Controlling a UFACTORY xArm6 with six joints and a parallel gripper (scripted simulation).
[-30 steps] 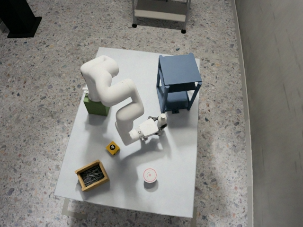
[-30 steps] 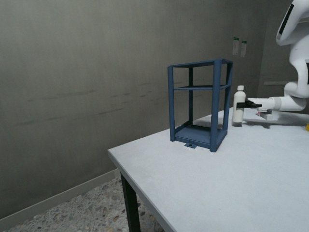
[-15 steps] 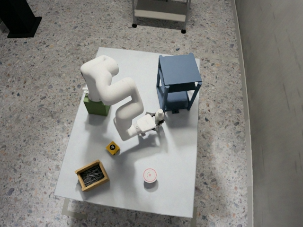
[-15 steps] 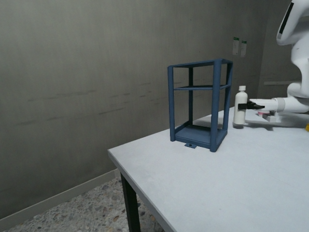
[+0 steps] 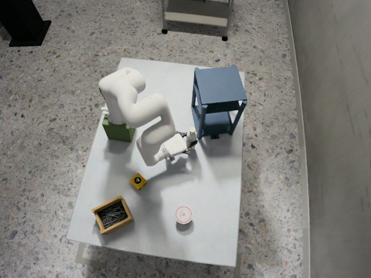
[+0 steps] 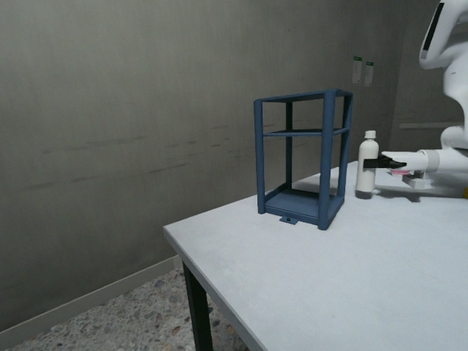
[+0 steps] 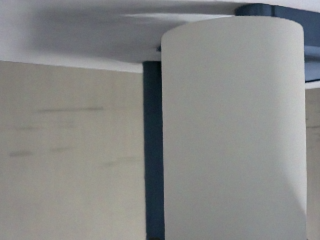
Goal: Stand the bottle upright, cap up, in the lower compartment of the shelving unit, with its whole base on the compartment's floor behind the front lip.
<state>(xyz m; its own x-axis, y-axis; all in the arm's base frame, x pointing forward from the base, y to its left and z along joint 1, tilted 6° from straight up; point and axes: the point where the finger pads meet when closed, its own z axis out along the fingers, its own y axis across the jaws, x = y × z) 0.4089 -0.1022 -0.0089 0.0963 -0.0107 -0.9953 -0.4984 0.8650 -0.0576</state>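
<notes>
The blue shelving unit is 200 mm to the left of my hand, 130 mm ahead of it and 40 mm above it. Also, from my hand: white round container 400 mm to the right, 110 mm below, 30 mm behind.
</notes>
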